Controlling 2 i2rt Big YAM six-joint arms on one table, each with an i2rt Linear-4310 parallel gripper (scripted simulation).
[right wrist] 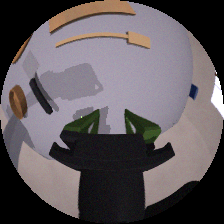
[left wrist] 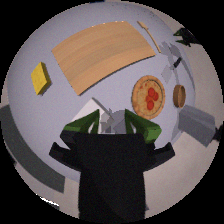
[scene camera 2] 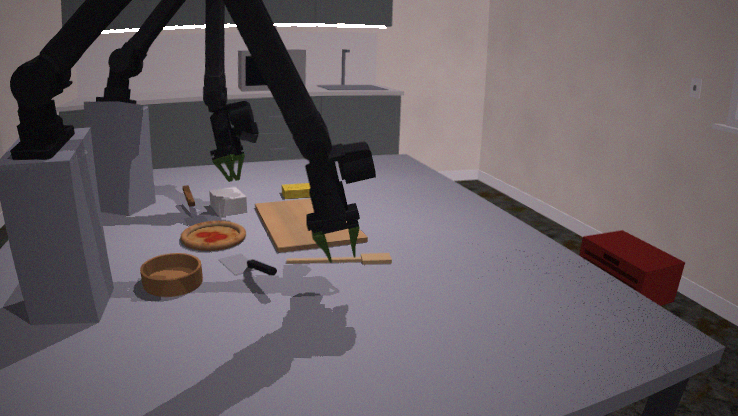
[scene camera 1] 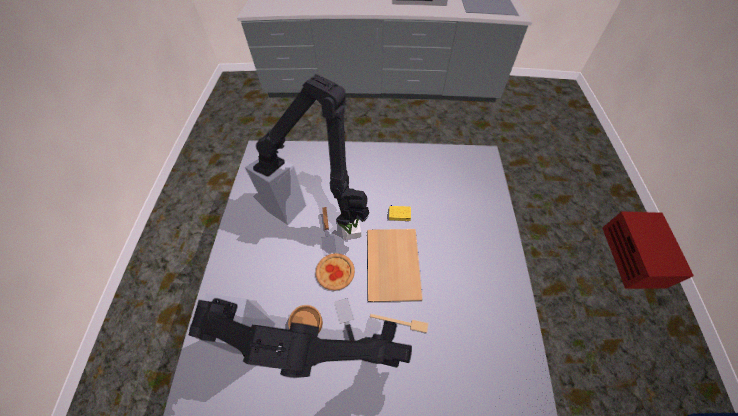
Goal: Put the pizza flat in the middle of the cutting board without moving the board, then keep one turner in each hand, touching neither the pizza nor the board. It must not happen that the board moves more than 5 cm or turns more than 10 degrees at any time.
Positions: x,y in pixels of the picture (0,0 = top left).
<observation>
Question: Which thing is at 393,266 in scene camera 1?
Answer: A wooden cutting board.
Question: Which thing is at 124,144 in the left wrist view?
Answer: My left gripper.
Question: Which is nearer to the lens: the wooden cutting board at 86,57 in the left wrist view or the pizza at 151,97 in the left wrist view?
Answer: The wooden cutting board.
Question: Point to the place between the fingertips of my right gripper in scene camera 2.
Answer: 342,259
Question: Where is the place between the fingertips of my left gripper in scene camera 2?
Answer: At 234,180
</observation>
